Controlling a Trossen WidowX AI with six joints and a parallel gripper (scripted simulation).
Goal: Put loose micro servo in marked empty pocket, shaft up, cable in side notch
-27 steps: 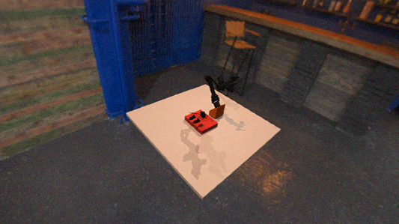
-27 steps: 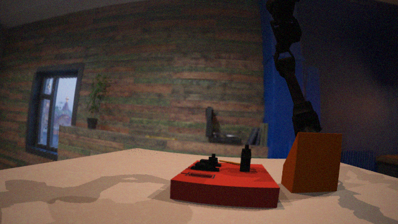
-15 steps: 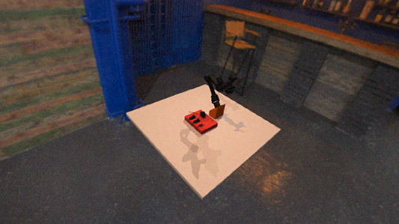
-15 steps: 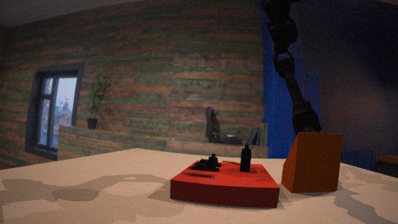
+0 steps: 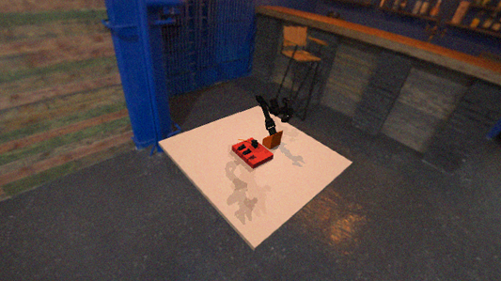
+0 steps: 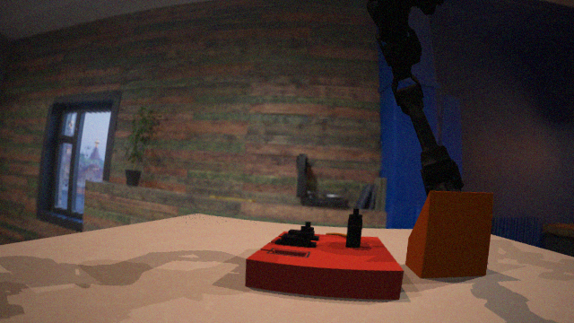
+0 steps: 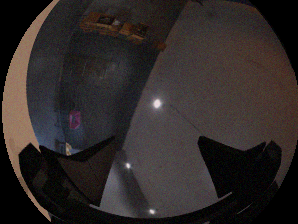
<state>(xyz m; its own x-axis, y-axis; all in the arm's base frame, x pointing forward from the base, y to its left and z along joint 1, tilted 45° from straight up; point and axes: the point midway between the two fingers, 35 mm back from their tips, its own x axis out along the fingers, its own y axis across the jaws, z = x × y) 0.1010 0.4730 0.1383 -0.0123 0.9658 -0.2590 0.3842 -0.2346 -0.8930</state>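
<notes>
The red deck lies 6 cm ahead of my gripper tip, 25 cm to the right of it and 54 cm below it.
</notes>
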